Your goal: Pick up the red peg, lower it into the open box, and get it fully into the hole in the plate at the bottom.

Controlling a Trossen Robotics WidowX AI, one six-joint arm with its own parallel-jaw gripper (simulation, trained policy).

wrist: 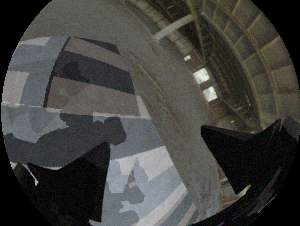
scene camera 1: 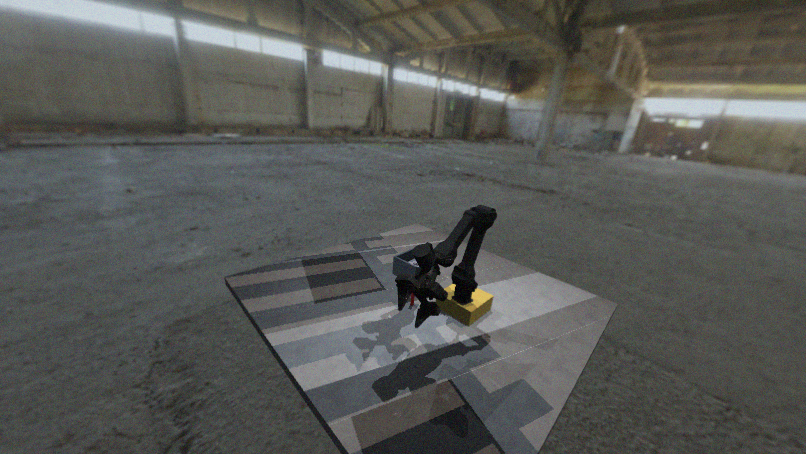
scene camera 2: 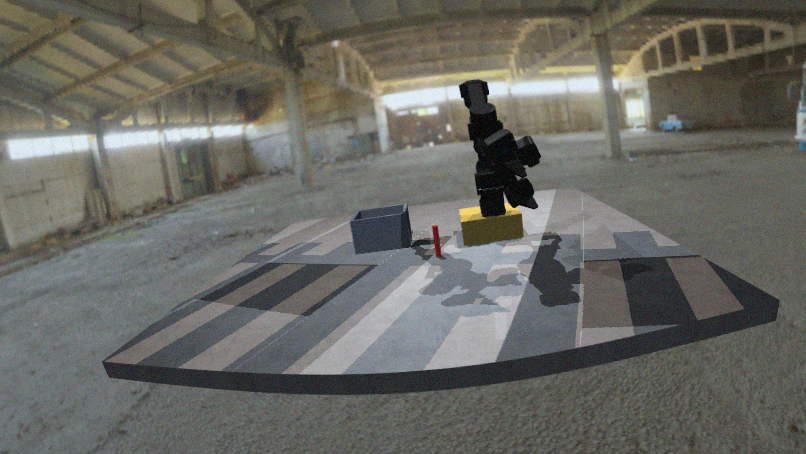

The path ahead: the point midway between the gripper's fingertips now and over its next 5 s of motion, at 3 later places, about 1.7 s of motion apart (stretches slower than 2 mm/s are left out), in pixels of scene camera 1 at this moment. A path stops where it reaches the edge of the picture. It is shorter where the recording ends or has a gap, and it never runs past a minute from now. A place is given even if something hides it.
My gripper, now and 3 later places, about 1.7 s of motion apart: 408,319; 375,250; 407,275; 412,293
